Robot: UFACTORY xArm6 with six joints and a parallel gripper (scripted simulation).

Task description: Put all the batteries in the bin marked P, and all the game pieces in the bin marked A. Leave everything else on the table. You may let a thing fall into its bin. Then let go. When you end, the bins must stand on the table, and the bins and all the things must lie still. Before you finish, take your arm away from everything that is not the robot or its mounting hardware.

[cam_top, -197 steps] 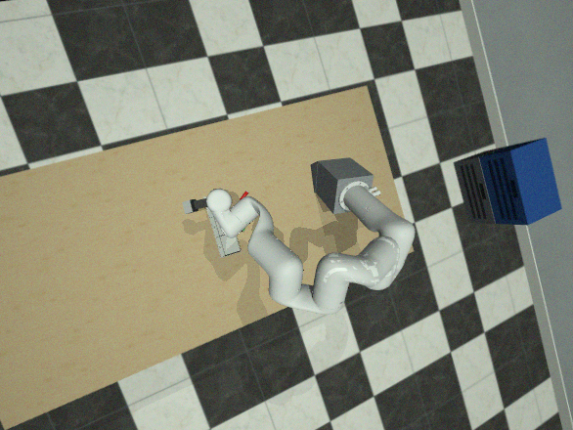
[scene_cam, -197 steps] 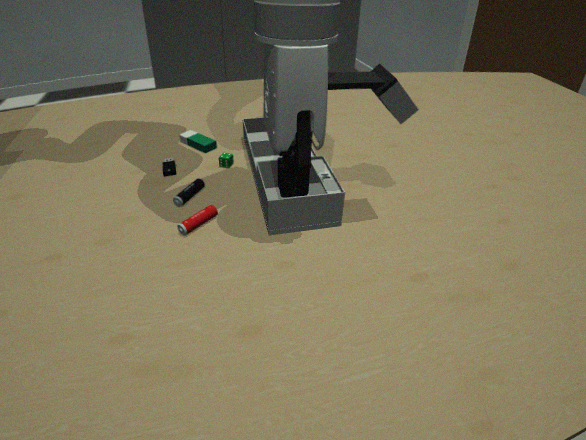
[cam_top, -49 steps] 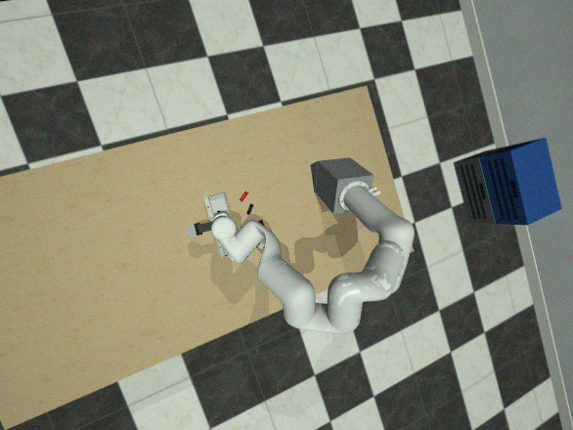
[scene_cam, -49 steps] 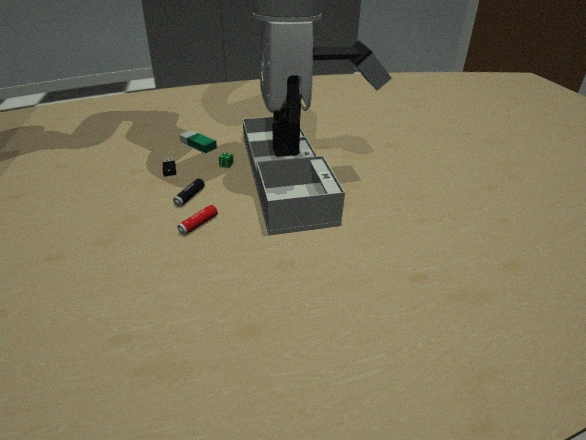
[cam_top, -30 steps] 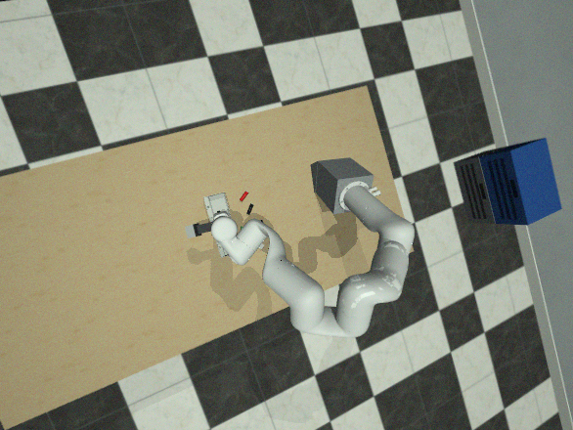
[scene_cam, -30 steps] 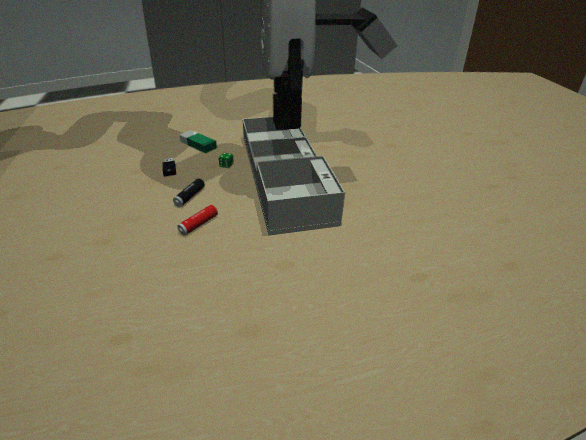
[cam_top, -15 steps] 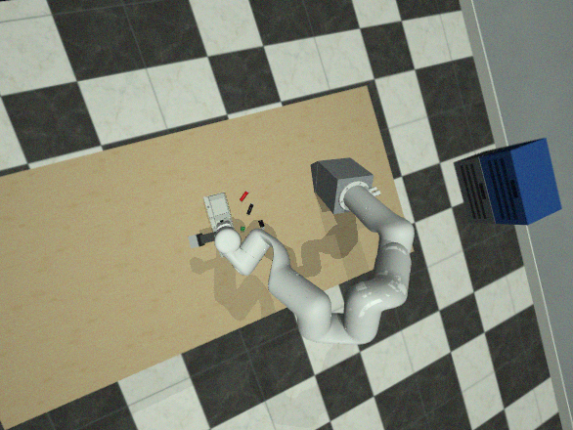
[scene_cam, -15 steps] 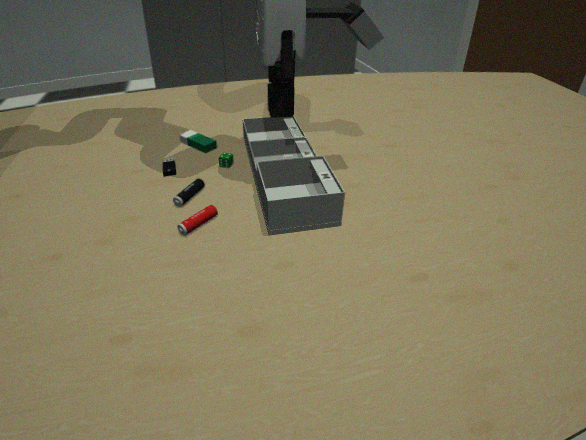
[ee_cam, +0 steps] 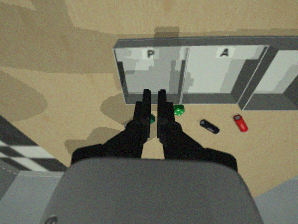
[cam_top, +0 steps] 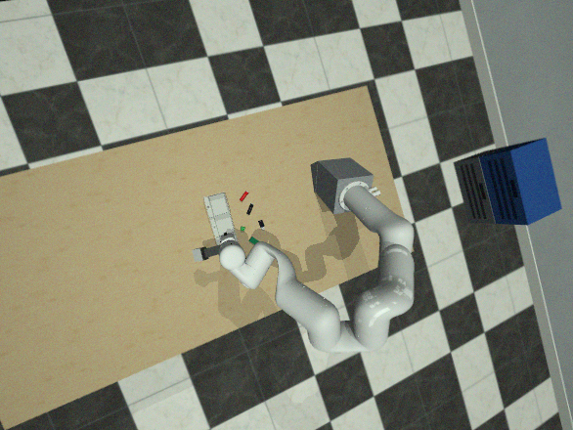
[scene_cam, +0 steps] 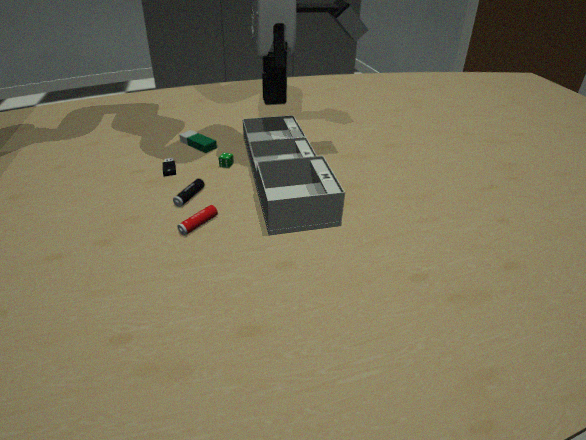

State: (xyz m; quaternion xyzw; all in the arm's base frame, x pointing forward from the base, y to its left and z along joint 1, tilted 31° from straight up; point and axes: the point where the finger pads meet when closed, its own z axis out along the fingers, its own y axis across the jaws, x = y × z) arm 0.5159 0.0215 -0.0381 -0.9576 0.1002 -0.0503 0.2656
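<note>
My gripper is now 90 mm above the green die, 80 mm past it and 30 mm to the left of it. The rest, counted from my hand: bin: 80 mm to the right, 70 mm below, 10 mm behind; then black USB stick: 160 mm behind, 90 mm below, 10 mm to the right; then white eraser: 120 mm behind, 90 mm below, 50 mm to the left.
</note>
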